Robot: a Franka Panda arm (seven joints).
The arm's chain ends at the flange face. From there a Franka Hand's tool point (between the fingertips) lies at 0.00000 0.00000 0.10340 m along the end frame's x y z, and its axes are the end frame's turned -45 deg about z.
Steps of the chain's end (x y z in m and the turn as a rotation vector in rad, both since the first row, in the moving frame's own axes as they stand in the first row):
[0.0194 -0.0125 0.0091 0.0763 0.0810 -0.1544]
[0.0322 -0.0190 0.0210 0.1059 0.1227 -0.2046]
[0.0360 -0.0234 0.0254 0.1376 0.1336 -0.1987]
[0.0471 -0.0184 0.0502 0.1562 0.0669 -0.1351]
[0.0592 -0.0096 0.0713 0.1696 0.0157 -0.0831]
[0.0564 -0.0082 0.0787 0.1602 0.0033 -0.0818]
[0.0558 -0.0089 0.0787 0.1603 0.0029 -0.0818]
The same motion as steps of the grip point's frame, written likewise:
[0.0340 0.0043 0.0085 -0.0033 0.1112 -0.1544]
[0.0529 0.0088 0.0196 -0.0119 0.1616 -0.2046]
[0.0616 0.0067 0.0235 0.0028 0.1918 -0.1987]
[0.0621 0.0127 0.0487 0.0631 0.1578 -0.1351]
[0.0617 0.0233 0.0698 0.1088 0.1310 -0.0831]
[0.0571 0.0222 0.0774 0.1109 0.1156 -0.0818]
[0.0571 0.0212 0.0774 0.1113 0.1154 -0.0818]

